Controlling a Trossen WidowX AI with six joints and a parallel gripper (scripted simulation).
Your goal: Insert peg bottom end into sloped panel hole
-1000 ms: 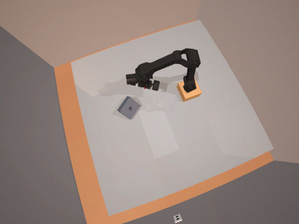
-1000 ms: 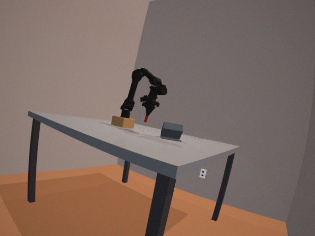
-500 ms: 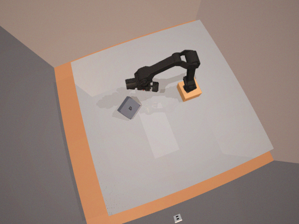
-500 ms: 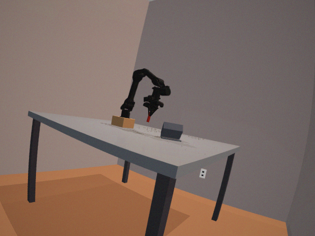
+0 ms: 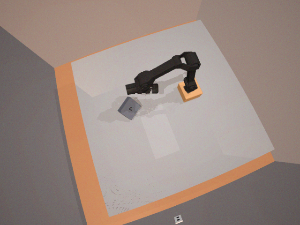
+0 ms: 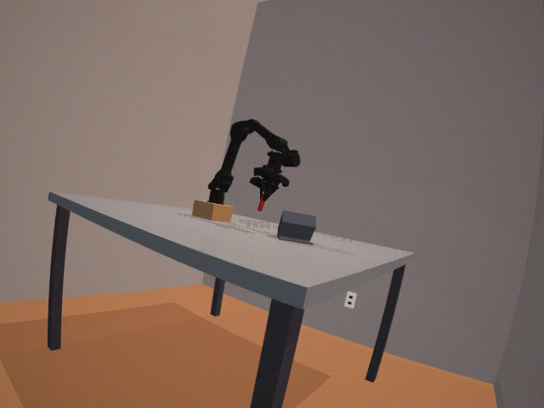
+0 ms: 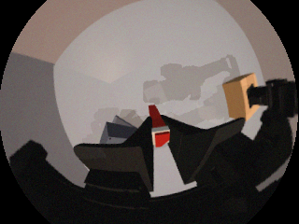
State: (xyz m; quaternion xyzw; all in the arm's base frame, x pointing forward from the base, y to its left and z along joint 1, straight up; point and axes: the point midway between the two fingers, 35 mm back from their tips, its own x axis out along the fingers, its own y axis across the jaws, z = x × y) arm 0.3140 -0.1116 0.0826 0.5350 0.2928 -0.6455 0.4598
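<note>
Right now my gripper tip is 14 cm short of the sloped panel, 4 cm to the right of it and 8 cm above it. Round my gripper tip: red peg (2 cm above).
</note>
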